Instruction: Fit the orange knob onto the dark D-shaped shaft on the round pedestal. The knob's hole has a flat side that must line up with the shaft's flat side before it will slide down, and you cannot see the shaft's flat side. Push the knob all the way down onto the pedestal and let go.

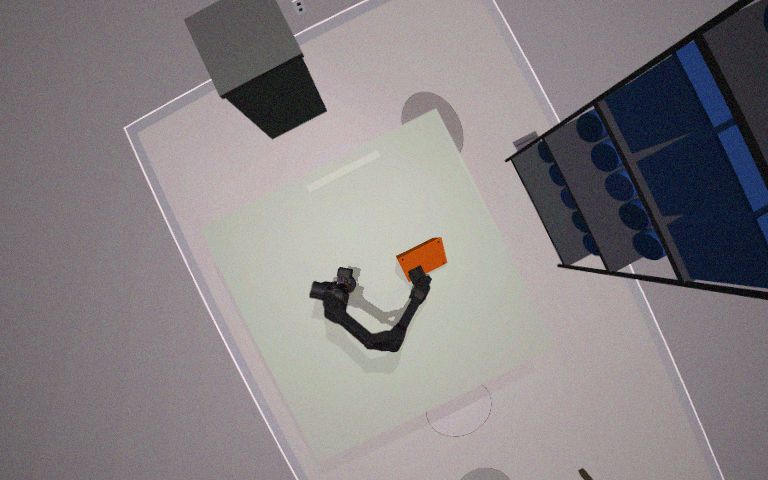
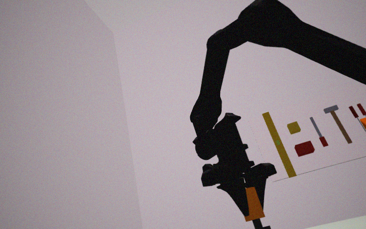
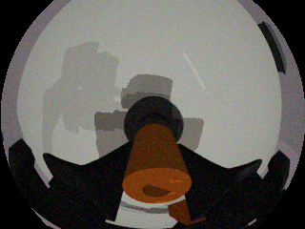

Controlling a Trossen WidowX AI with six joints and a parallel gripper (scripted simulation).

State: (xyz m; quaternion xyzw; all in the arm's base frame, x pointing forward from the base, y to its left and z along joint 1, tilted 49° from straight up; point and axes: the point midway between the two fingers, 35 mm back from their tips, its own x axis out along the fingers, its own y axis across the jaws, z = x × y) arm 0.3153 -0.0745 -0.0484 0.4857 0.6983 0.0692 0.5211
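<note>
The orange knob is 2 cm above my gripper tip. From my gripper tip the other things lie so: dark round pedestal: 4 cm below.
</note>
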